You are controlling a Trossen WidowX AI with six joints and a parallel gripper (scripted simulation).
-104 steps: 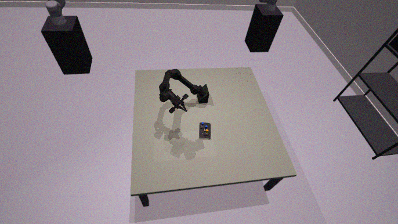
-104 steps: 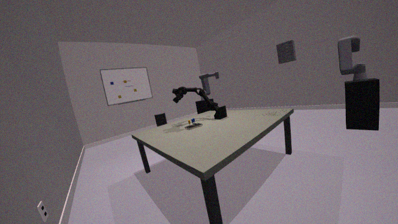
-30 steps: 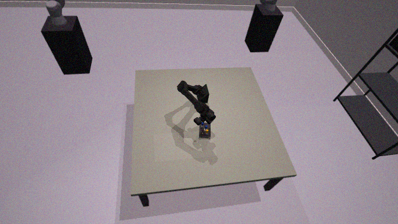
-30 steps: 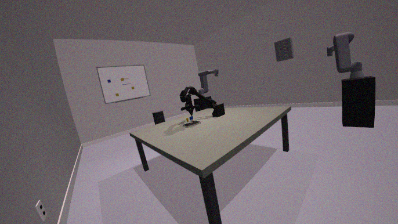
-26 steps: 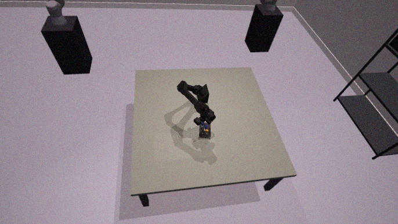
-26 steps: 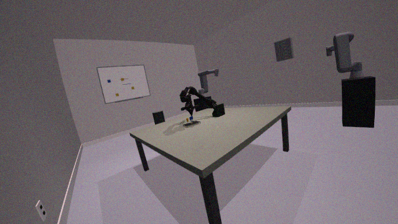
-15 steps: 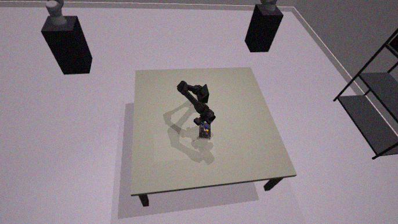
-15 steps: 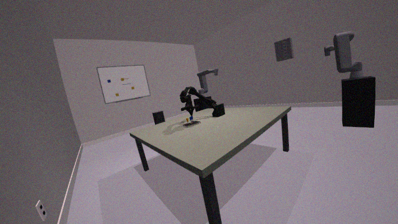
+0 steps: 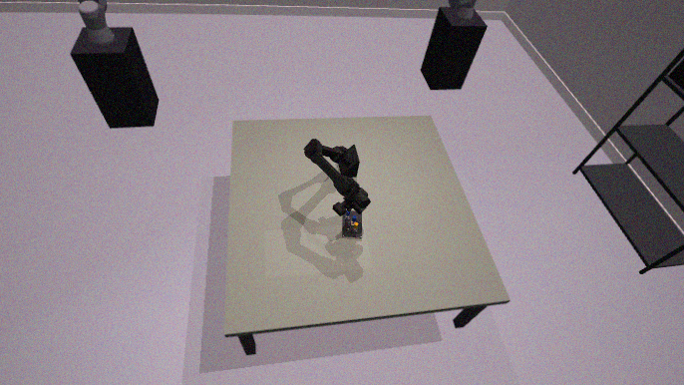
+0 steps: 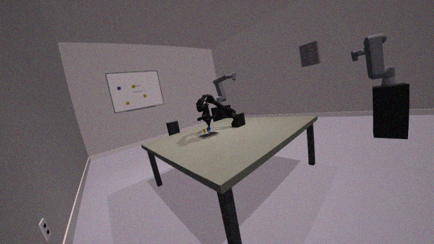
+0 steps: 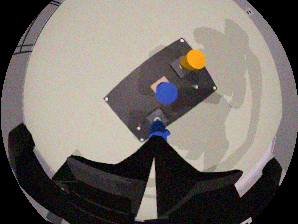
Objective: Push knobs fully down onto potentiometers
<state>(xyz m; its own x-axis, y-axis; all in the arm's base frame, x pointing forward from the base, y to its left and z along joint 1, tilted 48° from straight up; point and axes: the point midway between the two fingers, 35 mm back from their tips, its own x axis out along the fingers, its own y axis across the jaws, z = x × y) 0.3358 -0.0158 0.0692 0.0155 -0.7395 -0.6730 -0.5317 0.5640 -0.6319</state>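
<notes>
My gripper tip is now 8 cm short of the orange knob, 2 cm to the right of it and 2 cm above it. Round my gripper tip: blue knob (1 cm below).
</notes>
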